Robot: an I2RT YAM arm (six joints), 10 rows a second.
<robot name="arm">
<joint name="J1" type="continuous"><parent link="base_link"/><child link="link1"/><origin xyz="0 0 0.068"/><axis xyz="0 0 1"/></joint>
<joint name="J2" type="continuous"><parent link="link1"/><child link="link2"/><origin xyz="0.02 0.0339 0.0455"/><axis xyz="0 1 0"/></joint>
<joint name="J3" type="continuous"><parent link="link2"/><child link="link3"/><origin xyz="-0.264 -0.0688 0"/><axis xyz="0 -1 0"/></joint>
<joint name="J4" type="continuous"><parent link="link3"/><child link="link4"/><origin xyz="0.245 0.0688 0.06"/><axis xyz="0 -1 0"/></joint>
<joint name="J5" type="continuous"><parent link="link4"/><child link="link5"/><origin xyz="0.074 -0.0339 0.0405"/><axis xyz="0 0 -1"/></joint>
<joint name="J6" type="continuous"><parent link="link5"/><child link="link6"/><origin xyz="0.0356 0 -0.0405"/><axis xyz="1 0 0"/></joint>
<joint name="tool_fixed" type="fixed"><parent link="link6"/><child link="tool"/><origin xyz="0 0 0" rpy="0 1.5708 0"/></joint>
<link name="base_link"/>
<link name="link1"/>
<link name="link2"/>
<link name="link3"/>
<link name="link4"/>
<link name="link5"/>
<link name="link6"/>
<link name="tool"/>
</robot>
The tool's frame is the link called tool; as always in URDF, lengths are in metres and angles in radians. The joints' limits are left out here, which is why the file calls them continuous.
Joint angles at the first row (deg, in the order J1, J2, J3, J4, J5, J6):
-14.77 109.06 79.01 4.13 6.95 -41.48
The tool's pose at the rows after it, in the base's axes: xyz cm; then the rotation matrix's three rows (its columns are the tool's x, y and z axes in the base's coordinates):
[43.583 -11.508 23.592], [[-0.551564 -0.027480 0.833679], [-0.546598 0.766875 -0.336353], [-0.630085 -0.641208 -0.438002]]
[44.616 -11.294 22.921], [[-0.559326 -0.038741 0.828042], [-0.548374 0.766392 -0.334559], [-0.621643 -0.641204 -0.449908]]
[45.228 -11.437 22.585], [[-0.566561 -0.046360 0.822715], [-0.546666 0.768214 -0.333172], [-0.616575 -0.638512 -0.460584]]
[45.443 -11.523 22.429], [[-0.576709 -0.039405 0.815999], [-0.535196 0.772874 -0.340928], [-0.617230 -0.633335 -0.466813]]
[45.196 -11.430 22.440], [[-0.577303 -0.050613 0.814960], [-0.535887 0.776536 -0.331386], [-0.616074 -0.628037 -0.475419]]
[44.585 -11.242 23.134], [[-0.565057 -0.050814 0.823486], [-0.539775 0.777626 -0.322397], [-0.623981 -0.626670 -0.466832]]
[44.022 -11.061 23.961], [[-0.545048 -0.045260 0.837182], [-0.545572 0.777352 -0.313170], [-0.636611 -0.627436 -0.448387]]
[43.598 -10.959 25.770], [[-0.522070 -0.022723 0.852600], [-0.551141 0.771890 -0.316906], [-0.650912 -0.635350 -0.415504]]
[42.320 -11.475 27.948], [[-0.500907 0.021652 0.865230], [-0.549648 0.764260 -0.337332], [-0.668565 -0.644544 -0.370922]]
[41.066 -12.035 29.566], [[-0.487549 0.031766 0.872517], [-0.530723 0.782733 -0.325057], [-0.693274 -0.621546 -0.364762]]
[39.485 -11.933 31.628], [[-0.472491 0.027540 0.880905], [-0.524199 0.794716 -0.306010], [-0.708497 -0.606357 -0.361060]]
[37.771 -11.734 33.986], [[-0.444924 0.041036 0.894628], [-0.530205 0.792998 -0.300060], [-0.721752 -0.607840 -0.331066]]
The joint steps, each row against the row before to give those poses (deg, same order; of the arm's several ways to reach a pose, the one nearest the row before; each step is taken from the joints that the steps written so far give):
0.53 1.41 0.00 1.14 -0.01 -0.62
0.61 2.47 2.19 -0.52 0.53 0.00
0.01 1.57 1.76 -0.87 0.00 0.00
0.00 0.63 0.71 -0.54 0.53 0.62
0.00 -0.53 -0.52 -0.53 -0.52 0.00
0.00 -1.84 -1.24 0.00 -0.62 0.00
0.00 -1.85 -1.14 0.53 -0.71 0.00
0.00 -2.11 0.53 -0.53 0.00 0.00
-1.05 -3.59 -0.79 0.00 0.00 0.00
-1.32 -2.91 -0.10 -2.36 -2.01 1.23
-0.62 -3.86 0.01 -3.61 -1.77 0.61
-0.53 -4.13 0.00 -2.28 -1.05 0.00

